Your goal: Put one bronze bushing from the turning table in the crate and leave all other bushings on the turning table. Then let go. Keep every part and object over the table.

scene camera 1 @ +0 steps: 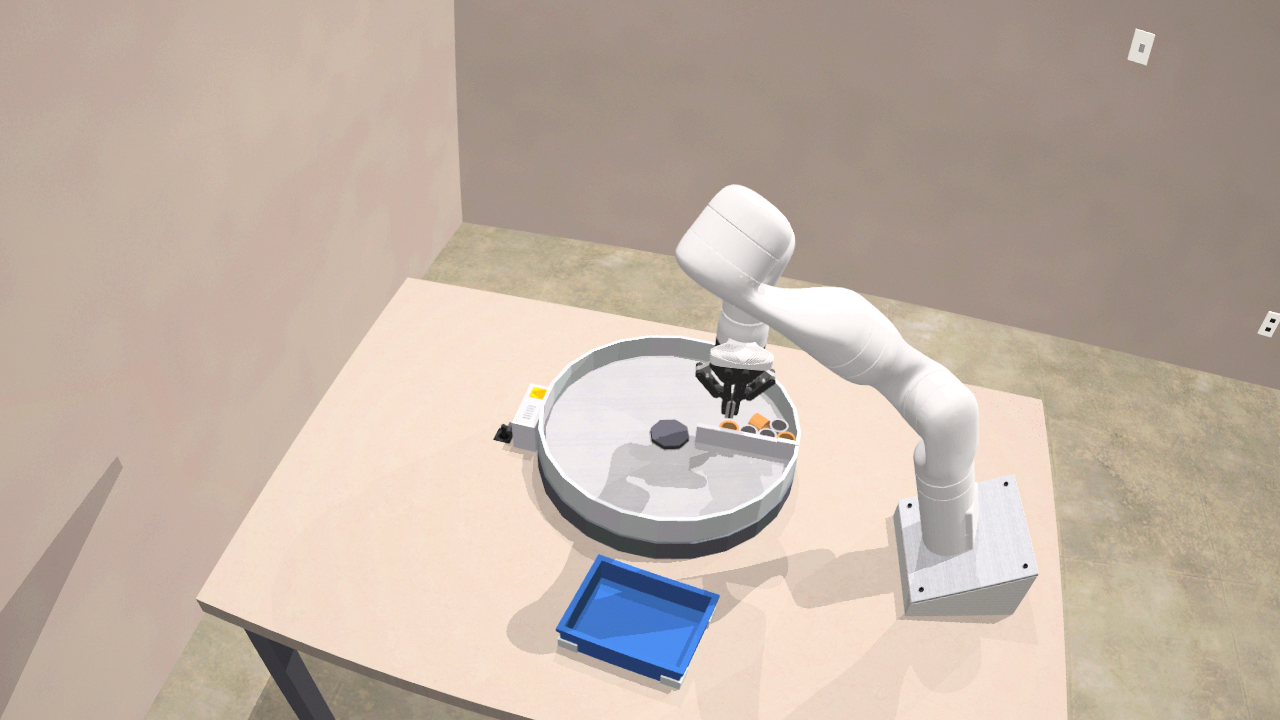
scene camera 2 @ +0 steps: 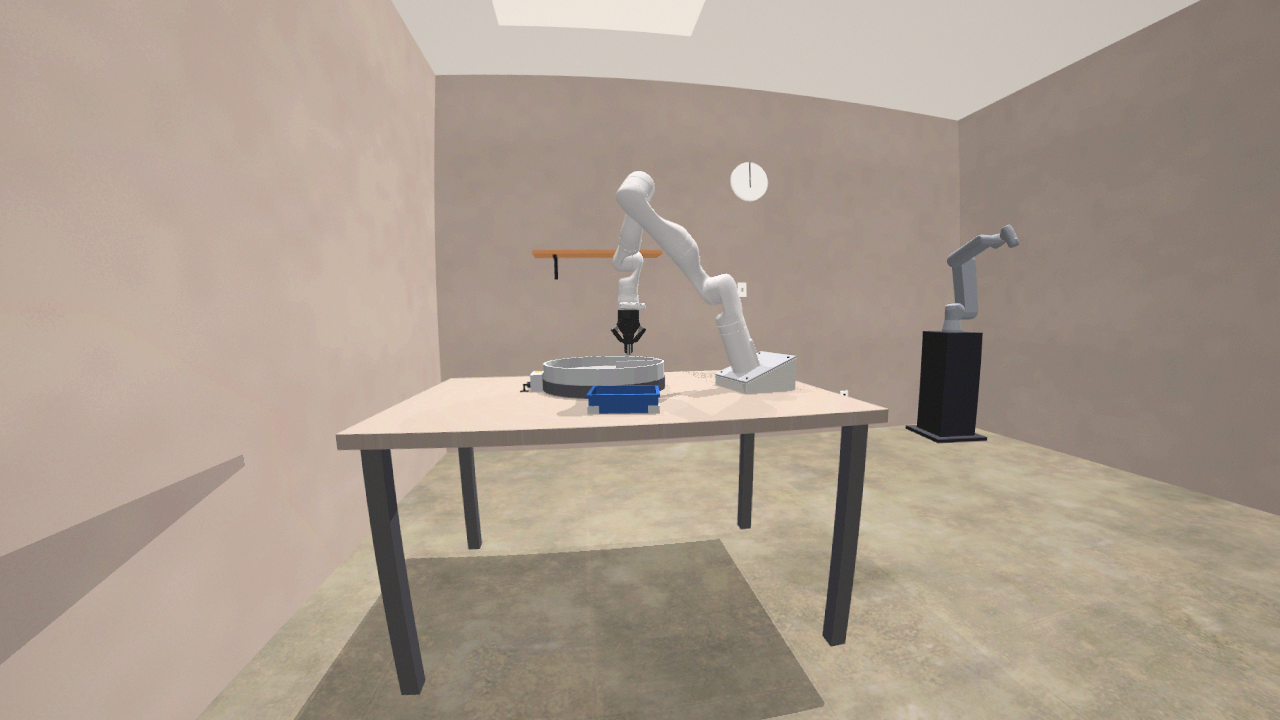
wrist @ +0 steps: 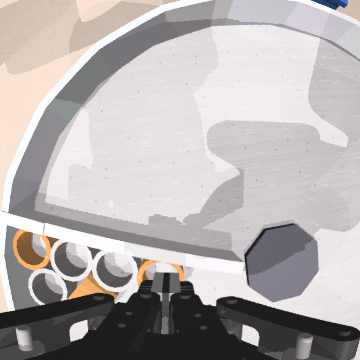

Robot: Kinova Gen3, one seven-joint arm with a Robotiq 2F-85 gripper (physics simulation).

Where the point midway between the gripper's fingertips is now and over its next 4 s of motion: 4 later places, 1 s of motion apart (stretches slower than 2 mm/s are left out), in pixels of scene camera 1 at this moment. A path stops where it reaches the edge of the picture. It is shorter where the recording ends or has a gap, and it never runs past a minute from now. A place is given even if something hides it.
My gripper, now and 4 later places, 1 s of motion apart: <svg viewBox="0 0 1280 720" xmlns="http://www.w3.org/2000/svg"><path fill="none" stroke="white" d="M728 414L724 424L729 421L725 426L728 424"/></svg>
